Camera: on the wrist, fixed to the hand. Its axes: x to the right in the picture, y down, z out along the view.
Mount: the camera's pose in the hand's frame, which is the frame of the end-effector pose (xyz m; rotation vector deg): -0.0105 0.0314 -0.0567 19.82 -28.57 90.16
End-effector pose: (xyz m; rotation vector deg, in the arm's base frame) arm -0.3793 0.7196 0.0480 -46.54 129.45 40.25
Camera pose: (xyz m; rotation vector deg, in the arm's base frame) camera -0.4160 0.7074 0.1011 77.51 117.37 51.71
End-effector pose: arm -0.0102 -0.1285 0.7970 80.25 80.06 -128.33
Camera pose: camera 0.0484 -0.1057 0.7782 63.99 -19.49 -82.02
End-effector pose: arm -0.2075 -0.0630 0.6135 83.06 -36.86 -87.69
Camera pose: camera -0.1460 -0.0565 0.6355 18.87 -103.82 -24.97
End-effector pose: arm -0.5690 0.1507 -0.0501 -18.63 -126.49 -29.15
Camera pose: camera -0.5118 0.1516 -0.0178 -106.41 -96.53 49.61
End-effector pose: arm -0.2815 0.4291 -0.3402 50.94 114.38 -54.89
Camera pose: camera -0.2687 0.4889 -0.3162 98.16 18.05 -24.57
